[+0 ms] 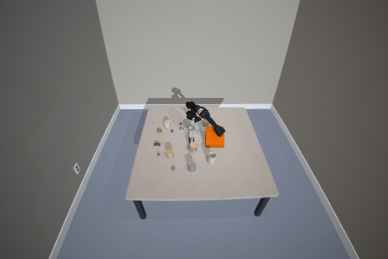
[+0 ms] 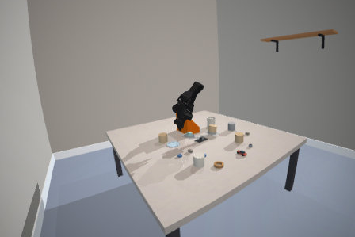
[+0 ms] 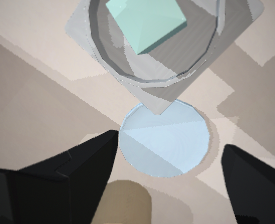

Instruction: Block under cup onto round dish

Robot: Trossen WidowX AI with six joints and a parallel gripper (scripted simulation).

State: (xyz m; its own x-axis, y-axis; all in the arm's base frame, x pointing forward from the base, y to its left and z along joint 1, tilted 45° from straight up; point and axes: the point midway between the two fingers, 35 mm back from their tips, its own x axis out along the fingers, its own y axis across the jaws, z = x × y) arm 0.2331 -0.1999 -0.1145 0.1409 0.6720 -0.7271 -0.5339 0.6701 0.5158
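The teal block is 50 mm to the left of my gripper tip, 40 mm below it and 40 mm ahead of it. Also, from my gripper tip: white cup: 310 mm ahead, 110 mm to the right, 90 mm below; then small balance: 170 mm to the left, 90 mm below, 50 mm ahead; then pale blue round dish: 120 mm below, 50 mm behind, 40 mm to the right.
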